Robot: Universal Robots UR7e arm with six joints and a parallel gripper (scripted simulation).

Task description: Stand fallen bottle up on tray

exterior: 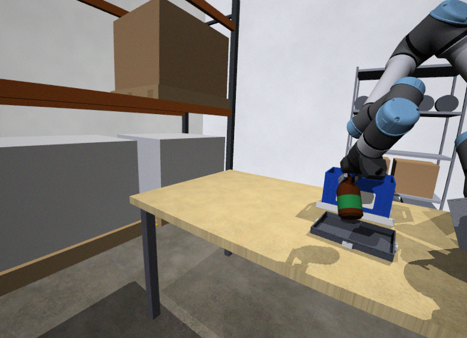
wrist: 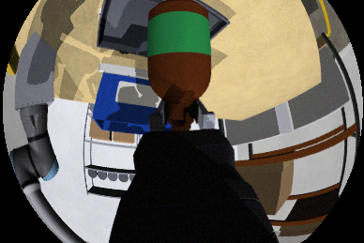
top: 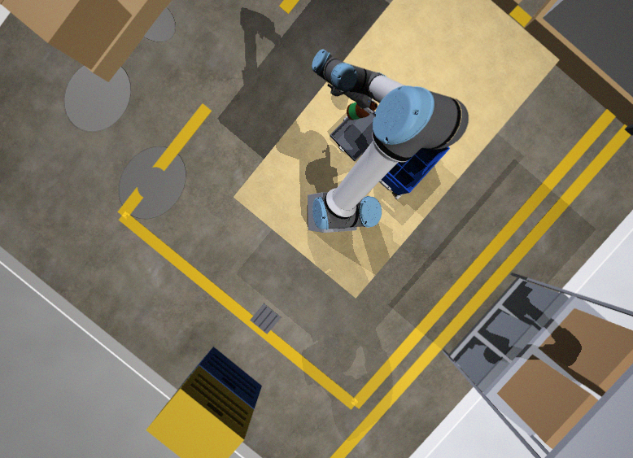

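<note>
The bottle is 4 cm below my hand, 2 cm to the left of it and 1 cm behind it. The rest, counted from my hand: dark grey tray 19 cm below, 5 cm behind, 1 cm to the right; then blue crate 30 cm to the right, 12 cm below, 4 cm behind.
</note>
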